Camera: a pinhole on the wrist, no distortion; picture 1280 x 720 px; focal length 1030.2 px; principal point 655.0 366.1 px. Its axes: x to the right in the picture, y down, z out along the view. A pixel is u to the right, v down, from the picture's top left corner.
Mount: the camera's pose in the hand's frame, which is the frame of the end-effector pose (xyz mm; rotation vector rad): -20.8 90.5 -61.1 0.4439 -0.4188 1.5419
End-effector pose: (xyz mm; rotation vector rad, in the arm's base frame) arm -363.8 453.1 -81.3 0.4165 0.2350 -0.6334
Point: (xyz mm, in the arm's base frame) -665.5 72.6 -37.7
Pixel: outside the picture
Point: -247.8 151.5 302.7
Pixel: 1004.0 111.6
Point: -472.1 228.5 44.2
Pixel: 369.2 357.7
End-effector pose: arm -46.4 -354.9 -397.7 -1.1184 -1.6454 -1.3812
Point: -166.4 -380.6 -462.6
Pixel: outside the picture
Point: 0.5 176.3 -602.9
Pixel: 1092.9 544.4
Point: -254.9 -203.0 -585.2
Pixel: 207.1 508.6
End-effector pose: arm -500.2 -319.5 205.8 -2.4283 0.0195 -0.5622
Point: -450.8 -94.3 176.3
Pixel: 377.7 324.3
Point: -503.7 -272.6 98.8
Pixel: 833.7 570.7
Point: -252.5 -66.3 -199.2
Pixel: 1232.4 281.2
